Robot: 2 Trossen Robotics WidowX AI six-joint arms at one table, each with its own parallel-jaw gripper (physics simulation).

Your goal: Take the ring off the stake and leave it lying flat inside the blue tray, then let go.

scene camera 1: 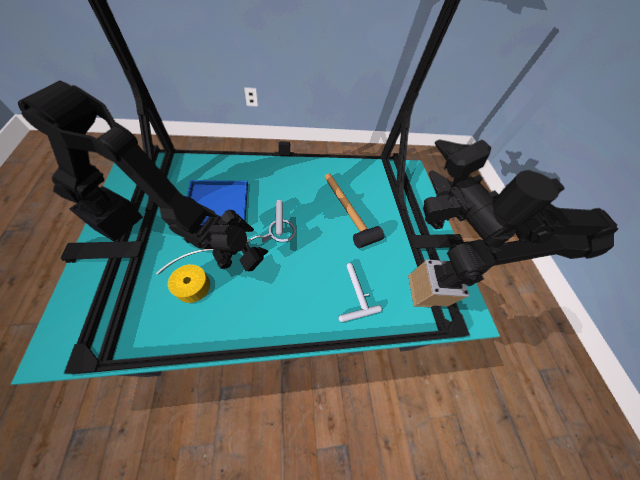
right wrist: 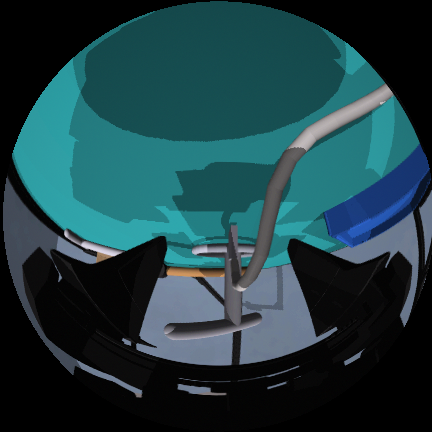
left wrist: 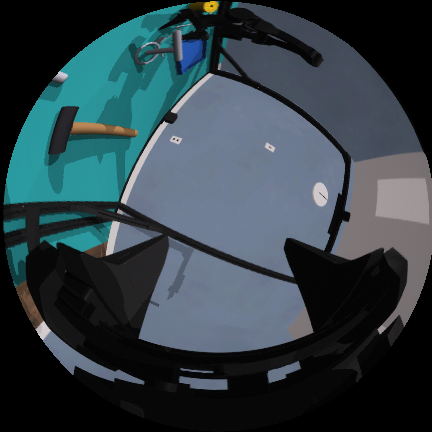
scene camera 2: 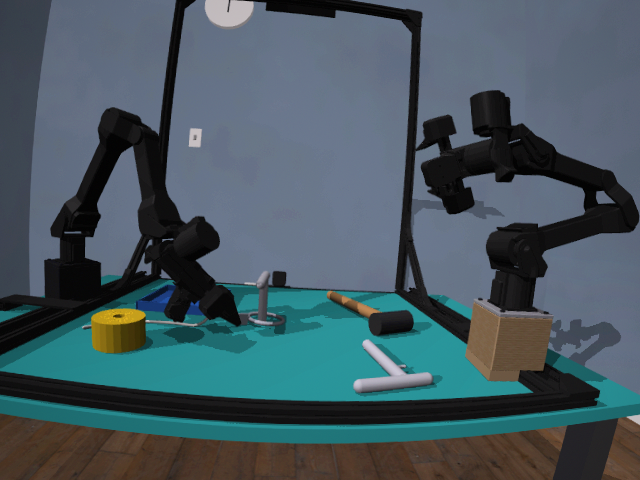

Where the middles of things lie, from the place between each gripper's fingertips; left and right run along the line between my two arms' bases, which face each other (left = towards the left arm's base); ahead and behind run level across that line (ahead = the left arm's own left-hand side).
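The stake (right wrist: 233,320) is 5 cm behind my right hand, 5 cm to the left of it and 1 cm above it. Counting from my right hand still, the white cord (right wrist: 305,139) is 8 cm ahead, 12 cm to the right and 1 cm above, while the blue tray (scene camera 1: 219,196) is 11 cm behind, 18 cm to the right and 1 cm below. The yellow spool (scene camera 2: 117,330) is 14 cm to the right of my right hand and 18 cm ahead of it.
As for my left hand, the hammer (scene camera 2: 380,323) is 10 cm to the right of it, 11 cm behind it and 34 cm below it. Measured from my left hand as well, the white cord is 17 cm ahead, 50 cm to the right and 34 cm below; the blue tray is 1 cm behind, 56 cm to the right and 36 cm below; and the stake is 5 cm ahead, 33 cm to the right and 34 cm below.
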